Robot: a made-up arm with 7 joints.
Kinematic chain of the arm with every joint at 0, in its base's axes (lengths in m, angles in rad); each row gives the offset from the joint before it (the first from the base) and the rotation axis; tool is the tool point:
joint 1: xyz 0 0 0 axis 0 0.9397 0.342
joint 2: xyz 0 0 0 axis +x
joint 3: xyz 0 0 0 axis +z
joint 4: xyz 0.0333 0 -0.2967 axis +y
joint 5: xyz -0.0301 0 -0.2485 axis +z
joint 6: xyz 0 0 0 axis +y
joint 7: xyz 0 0 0 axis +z
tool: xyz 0 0 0
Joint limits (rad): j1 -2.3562..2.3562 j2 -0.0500..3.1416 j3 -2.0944..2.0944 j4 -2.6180..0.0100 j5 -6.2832..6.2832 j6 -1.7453..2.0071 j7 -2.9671..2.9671
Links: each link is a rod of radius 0.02 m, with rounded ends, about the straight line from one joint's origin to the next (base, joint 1, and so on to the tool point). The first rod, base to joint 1, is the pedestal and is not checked.
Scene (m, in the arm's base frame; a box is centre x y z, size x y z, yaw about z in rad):
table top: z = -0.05
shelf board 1: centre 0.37 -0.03 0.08 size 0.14 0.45 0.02 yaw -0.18
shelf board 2: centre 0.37 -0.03 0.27 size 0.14 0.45 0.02 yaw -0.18
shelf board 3: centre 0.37 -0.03 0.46 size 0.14 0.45 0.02 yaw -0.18
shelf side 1: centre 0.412 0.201 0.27 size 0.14 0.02 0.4 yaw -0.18
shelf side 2: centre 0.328 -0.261 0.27 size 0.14 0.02 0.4 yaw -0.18
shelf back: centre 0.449 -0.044 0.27 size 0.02 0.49 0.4 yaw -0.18
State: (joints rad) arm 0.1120 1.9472 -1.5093 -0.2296 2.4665 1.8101 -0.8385
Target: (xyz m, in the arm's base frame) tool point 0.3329 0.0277 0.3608
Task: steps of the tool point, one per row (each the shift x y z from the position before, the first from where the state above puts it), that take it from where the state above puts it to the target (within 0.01 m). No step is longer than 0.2 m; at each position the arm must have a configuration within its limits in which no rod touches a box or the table.
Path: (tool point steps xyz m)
1: 0.0445 -0.0326 0.0792
2: 0.0703 -0.0618 0.0750
3: 0.0839 -0.1010 0.0598
4: 0.0798 -0.1406 0.0264
5: 0.0558 -0.1659 -0.0238

